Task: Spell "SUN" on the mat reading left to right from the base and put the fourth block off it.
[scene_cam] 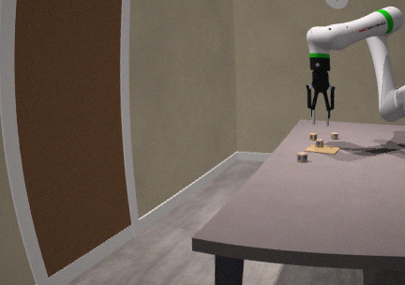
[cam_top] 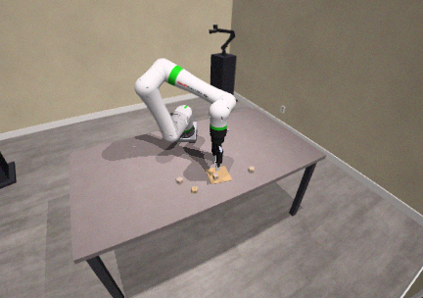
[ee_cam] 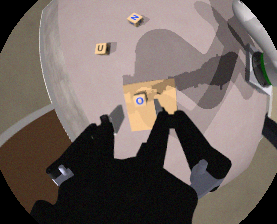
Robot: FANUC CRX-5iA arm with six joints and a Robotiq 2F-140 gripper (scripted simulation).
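Now: hand 10 mm past the tan mat, 40 mm to the right of it and 130 mm above it. Round my hand: tan letter block 10 mm ahead, 170 mm to the right, 110 mm below.
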